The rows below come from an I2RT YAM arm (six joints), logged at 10 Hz.
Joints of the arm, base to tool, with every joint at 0 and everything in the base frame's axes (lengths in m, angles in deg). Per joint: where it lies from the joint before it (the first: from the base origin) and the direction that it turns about. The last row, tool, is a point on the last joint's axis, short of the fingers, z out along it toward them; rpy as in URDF.
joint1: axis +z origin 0 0 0.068
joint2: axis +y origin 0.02 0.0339 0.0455
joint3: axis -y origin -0.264 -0.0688 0
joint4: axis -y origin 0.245 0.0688 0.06
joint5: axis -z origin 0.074 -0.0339 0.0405
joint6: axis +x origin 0.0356 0 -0.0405
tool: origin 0 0 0 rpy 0 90 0
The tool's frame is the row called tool.
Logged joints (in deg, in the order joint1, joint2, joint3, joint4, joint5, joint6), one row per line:
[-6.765 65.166 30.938 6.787 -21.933 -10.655]
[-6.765 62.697 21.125 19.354 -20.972 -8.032]
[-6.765 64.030 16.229 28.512 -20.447 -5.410]
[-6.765 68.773 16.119 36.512 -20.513 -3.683]
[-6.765 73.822 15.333 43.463 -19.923 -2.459]
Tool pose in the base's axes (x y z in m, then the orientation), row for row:
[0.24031 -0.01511 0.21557 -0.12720 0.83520 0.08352 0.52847]
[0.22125 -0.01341 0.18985 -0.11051 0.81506 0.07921 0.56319]
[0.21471 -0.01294 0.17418 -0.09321 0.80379 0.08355 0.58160]
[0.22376 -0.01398 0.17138 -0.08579 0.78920 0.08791 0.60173]
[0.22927 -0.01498 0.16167 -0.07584 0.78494 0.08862 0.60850]
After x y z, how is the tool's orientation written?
As a quaternion, x y z w.
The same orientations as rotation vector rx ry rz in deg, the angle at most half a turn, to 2 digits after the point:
[-17.41 114.31 11.43]
[-14.90 109.93 10.68]
[-12.47 107.58 11.18]
[-11.39 104.75 11.67]
[-10.04 103.90 11.73]

